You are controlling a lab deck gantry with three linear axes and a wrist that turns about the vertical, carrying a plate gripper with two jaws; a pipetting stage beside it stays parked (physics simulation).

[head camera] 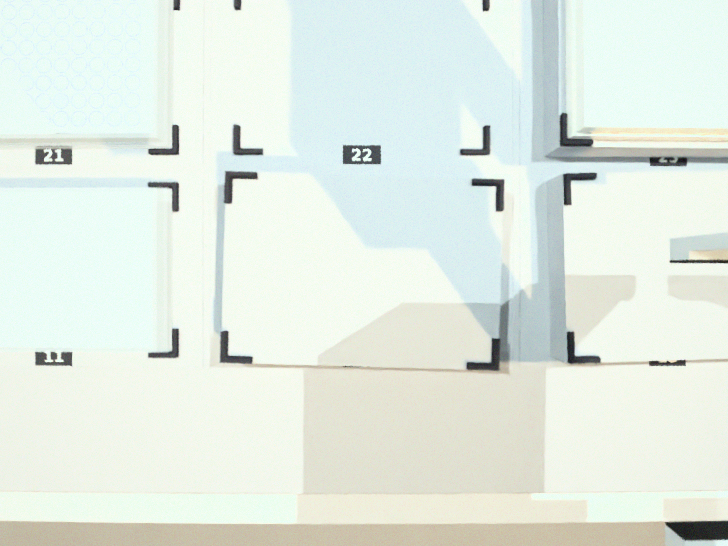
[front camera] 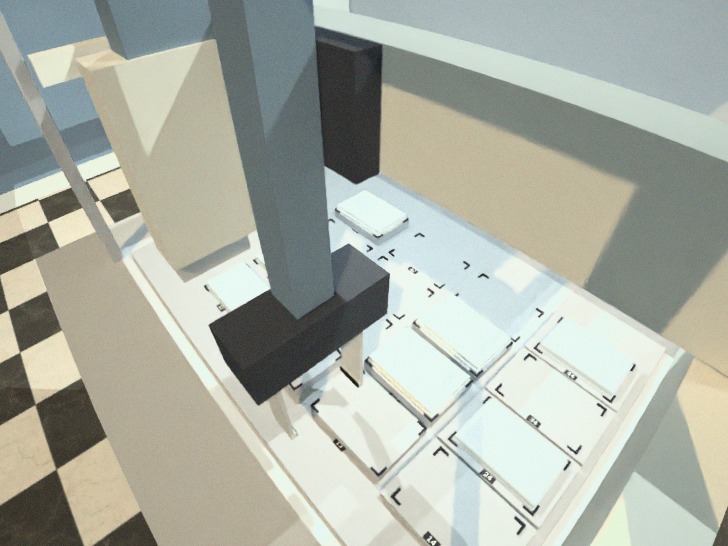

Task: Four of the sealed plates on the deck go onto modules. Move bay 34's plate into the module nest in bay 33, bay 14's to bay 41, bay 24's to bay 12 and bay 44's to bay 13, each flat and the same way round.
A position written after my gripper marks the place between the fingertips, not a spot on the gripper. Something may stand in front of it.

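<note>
There is a sealed plate (front camera: pixel 594 361) in my sight, and another sealed plate (front camera: pixel 522 461) as well. I also see my own gripper (front camera: pixel 320 401).
</note>
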